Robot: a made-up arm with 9 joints.
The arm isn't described. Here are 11 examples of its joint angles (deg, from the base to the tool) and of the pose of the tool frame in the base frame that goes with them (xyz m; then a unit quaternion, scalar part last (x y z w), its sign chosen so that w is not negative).
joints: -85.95 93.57 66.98 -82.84 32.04 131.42 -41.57 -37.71 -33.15
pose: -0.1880 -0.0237 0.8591 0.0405 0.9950 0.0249 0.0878
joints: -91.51 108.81 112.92 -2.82 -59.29 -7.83 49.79 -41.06 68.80
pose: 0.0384 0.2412 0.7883 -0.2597 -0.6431 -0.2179 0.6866
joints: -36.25 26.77 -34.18 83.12 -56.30 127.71 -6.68 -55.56 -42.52
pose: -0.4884 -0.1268 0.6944 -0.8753 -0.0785 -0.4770 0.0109
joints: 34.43 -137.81 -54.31 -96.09 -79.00 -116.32 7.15 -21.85 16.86
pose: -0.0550 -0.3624 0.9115 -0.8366 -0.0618 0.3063 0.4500
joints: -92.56 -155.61 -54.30 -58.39 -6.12 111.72 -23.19 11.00 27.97
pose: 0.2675 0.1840 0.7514 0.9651 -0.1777 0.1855 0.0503
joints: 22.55 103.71 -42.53 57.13 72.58 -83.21 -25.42 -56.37 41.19
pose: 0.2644 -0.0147 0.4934 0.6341 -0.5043 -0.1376 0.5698
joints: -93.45 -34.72 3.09 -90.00 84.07 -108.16 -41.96 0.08 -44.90
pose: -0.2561 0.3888 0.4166 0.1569 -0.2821 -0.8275 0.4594
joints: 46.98 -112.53 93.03 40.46 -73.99 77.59 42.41 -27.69 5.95
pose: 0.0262 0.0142 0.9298 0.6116 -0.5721 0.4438 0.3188
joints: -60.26 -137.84 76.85 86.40 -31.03 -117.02 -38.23 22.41 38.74
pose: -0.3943 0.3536 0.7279 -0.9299 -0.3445 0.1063 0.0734
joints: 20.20 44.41 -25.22 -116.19 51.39 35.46 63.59 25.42 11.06
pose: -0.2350 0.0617 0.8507 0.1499 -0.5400 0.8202 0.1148
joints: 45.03 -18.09 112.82 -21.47 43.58 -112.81 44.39 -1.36 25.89
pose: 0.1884 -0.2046 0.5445 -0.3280 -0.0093 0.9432 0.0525
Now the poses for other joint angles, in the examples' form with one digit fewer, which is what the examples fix.
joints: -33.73 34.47 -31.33 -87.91 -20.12 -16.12 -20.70 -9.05 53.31
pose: 0.074 -0.109 0.339 0.108 -0.063 -0.470 0.874
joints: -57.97 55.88 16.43 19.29 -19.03 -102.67 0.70 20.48 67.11
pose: -0.454 0.044 0.427 0.376 0.572 -0.191 0.704
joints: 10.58 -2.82 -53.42 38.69 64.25 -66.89 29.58 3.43 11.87
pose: -0.221 -0.097 0.652 0.127 0.563 -0.087 0.812
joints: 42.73 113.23 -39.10 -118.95 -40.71 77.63 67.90 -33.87 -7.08
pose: -0.094 -0.030 0.141 0.186 -0.010 0.970 0.154
